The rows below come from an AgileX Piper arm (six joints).
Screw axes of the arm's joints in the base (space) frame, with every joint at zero. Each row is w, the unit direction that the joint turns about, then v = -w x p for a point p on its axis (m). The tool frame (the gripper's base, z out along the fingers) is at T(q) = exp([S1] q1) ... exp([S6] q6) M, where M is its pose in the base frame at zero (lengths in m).
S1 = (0, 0, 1, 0, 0, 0)
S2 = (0, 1, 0, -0.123, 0, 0)
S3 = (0, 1, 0, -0.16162, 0, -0.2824)
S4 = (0.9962, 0, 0.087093, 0, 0.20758, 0)
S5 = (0, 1, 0, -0.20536, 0, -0.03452)
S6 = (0.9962, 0, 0.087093, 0, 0.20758, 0)
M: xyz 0.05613 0 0.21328 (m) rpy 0 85.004 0 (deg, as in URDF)
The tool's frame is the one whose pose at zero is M.
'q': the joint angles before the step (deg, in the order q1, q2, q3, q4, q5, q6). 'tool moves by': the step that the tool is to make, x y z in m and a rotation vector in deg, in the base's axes. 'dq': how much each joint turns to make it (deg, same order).
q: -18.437 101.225 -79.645 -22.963 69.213 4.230
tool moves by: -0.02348 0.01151 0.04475 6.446 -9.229 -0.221
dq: -1.885 -8.418 -0.001 10.055 0.642 -4.231
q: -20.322 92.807 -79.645 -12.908 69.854 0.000
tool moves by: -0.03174 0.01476 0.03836 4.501 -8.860 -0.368
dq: -1.781 -9.017 1.615 8.018 0.444 -2.204
